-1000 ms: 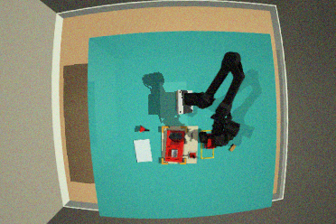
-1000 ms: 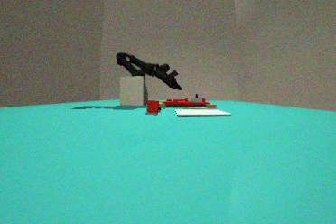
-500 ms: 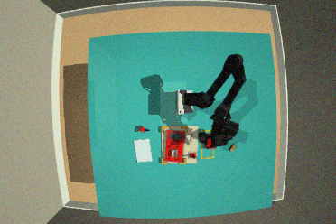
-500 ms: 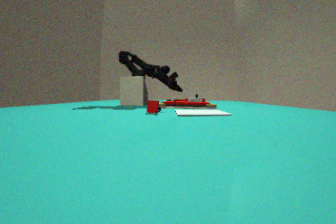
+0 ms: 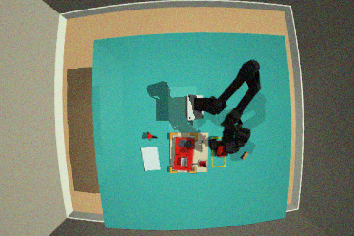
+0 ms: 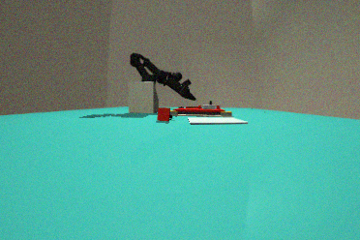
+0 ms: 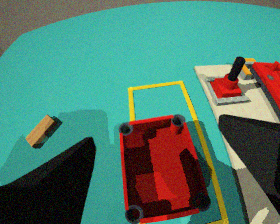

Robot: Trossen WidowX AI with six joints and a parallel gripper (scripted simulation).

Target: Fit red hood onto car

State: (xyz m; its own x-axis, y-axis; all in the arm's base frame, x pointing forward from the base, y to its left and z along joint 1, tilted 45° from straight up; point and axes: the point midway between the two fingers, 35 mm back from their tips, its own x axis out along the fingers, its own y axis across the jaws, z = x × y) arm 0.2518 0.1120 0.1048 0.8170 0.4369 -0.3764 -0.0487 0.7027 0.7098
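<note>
The hood lies 10 mm behind my gripper tip and 60 mm below it. From my gripper tip the other things lie so: grey cylinder: 100 mm behind, 160 mm to the left, 60 mm below; then tan block: 50 mm ahead, 160 mm to the left, 60 mm below; then white flat plate: 50 mm ahead, 430 mm to the right, 60 mm below.
</note>
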